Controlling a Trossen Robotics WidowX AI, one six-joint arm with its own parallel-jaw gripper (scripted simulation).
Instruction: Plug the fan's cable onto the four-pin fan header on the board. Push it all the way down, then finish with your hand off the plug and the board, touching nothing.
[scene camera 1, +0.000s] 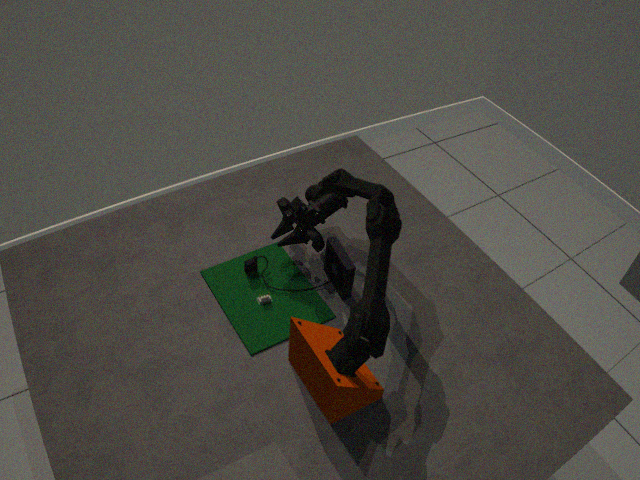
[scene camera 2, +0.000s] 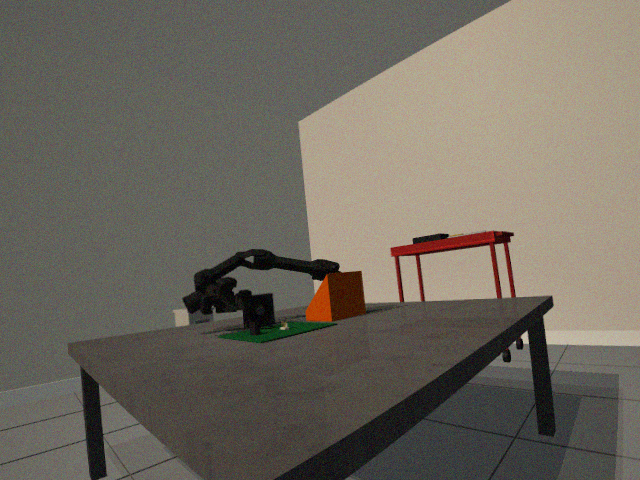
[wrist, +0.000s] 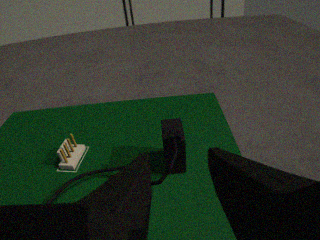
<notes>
In view: my gripper (scene camera 1: 274, 241) and a green board (scene camera 1: 260, 326).
My gripper is seen too in scene camera 2 (scene camera 2: 240, 309) and in the wrist view (wrist: 178, 160). The green board also shows in scene camera 2 (scene camera 2: 295, 328) and in the wrist view (wrist: 117, 132).
</notes>
